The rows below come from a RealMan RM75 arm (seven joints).
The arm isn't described. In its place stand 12 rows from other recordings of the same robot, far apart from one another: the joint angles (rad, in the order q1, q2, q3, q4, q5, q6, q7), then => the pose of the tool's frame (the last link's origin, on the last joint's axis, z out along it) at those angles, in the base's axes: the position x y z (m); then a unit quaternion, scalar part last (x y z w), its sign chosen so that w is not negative.
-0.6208 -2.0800 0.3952 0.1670 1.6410 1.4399 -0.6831 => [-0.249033 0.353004 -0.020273 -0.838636 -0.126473 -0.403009 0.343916]
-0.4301 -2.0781 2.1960 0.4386 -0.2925 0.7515 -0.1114 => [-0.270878 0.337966 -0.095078 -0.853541 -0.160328 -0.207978 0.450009]
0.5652 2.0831 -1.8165 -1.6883 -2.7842 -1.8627 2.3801 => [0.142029 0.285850 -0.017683 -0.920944 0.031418 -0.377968 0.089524]
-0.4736 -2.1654 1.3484 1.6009 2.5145 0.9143 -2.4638 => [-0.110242 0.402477 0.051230 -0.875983 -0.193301 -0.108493 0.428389]
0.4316 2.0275 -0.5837 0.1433 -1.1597 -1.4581 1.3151 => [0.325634 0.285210 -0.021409 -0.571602 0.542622 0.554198 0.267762]
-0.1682 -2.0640 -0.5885 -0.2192 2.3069 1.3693 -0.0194 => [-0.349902 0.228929 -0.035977 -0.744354 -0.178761 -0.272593 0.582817]
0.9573 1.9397 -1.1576 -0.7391 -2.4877 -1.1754 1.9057 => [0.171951 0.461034 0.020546 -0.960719 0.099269 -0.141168 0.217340]
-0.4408 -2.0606 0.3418 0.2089 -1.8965 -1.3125 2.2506 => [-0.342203 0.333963 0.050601 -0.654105 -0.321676 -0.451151 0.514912]
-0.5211 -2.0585 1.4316 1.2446 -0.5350 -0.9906 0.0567 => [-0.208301 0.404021 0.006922 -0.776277 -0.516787 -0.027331 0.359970]
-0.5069 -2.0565 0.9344 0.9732 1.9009 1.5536 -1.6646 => [-0.214086 0.348901 0.028813 -0.954563 -0.184807 -0.202680 0.116517]
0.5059 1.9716 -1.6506 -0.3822 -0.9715 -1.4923 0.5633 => [0.231035 0.296857 -0.048077 -0.929310 -0.087491 0.331200 0.137969]
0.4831 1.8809 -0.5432 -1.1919 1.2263 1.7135 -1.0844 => [0.239247 0.347571 0.190330 -0.882911 0.305593 0.247754 0.256317]
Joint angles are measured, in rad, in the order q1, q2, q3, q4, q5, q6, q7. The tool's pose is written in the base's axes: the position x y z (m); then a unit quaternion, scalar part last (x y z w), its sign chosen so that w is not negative. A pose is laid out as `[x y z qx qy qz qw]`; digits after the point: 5 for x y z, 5 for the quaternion.
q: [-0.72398 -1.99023 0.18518 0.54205 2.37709 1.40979 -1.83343]
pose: [-0.28418 0.38829 0.04589 -0.82473 -0.46570 -0.25234 0.19819]
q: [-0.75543 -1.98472 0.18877 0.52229 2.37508 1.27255 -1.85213]
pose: [-0.28615 0.40860 0.04920 -0.80826 -0.47579 -0.24244 0.24814]
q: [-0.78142 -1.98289 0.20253 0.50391 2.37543 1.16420 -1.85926]
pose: [-0.28623 0.42337 0.04979 -0.79853 -0.47831 -0.23007 0.28395]
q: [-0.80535 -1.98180 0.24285 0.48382 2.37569 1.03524 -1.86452]
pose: [-0.28760 0.43792 0.04948 -0.79082 -0.47609 -0.20600 0.32482]
